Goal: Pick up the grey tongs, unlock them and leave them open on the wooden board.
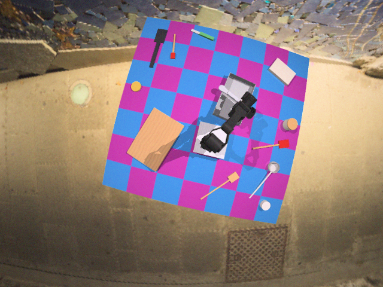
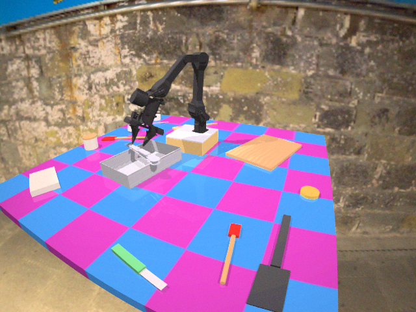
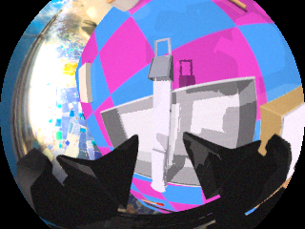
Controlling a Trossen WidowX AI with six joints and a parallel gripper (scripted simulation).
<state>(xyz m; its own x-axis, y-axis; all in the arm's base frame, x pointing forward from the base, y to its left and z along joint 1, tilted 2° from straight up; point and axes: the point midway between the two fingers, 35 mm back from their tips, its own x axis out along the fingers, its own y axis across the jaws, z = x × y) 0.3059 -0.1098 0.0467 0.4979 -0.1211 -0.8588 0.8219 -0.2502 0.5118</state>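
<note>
The grey roasting tin lies 3 cm ahead of my gripper tip, 5 cm to the left of it and 6 cm below it. From my gripper tip the other things lie so: cork-lidded jar (2 cm ahead, 39 cm to the right, 5 cm below); white block (38 cm ahead, 22 cm to the right, 7 cm below); red spatula (15 cm behind, 34 cm to the right, 8 cm below).
</note>
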